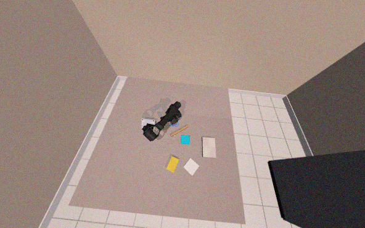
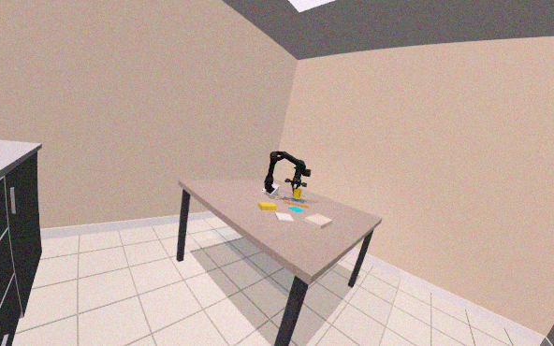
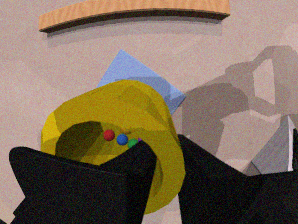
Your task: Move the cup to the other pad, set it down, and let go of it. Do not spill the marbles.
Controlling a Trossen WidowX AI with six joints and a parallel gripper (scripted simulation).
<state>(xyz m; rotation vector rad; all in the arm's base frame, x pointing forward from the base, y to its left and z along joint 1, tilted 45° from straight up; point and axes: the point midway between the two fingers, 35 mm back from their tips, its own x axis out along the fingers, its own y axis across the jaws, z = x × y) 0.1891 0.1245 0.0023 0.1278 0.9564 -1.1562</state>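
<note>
My gripper tip is now 20 mm short of the yellow cup and 20 mm to the right of it. Also, from my gripper tip: yellow block (90 mm ahead, 370 mm to the right, 60 mm below); then curved wooden strip (100 mm ahead, 60 mm to the right, 80 mm below); then cyan pad (170 mm ahead, 140 mm to the right, 80 mm below).
</note>
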